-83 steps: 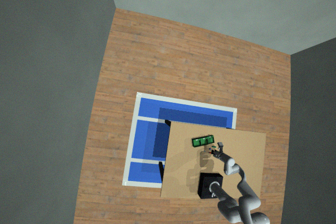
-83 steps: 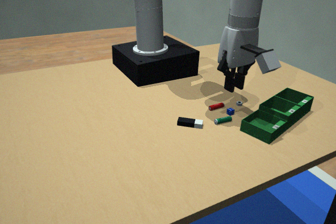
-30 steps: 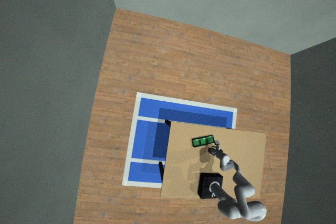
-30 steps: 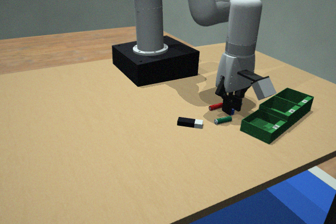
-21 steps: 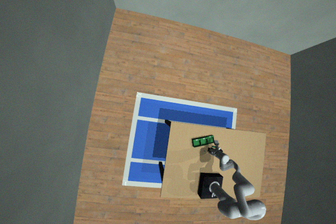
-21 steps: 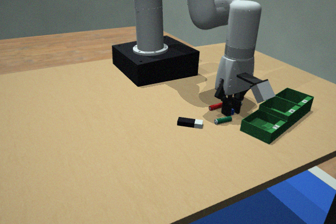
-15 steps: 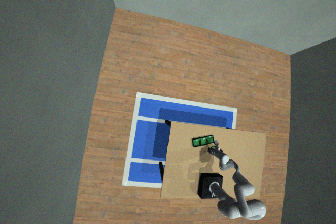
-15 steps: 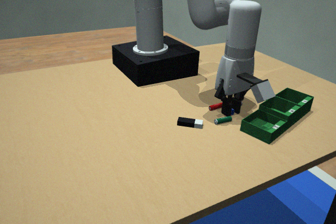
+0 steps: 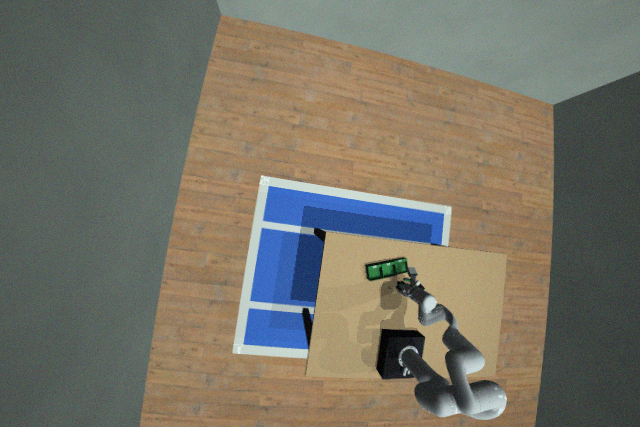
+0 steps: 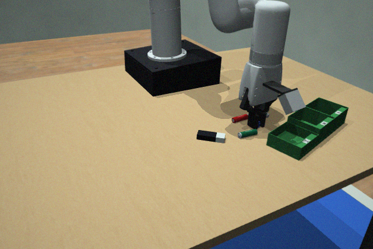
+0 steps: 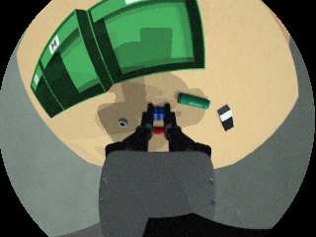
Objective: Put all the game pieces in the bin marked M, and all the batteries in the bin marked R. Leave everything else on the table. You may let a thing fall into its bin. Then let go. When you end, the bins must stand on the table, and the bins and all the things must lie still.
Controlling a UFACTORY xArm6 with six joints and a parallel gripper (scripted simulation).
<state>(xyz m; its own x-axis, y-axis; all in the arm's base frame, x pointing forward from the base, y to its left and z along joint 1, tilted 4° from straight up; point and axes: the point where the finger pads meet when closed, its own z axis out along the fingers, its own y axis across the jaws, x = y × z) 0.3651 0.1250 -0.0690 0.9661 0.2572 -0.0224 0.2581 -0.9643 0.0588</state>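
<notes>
Now: hand 30 mm short of the green battery, 40 mm to the left of it and 20 mm above it. Round my hand: grey nut (40 mm behind, 50 mm to the left, 20 mm below); red battery (40 mm behind, 20 mm to the right, 20 mm below); blue die (10 mm below).
</notes>
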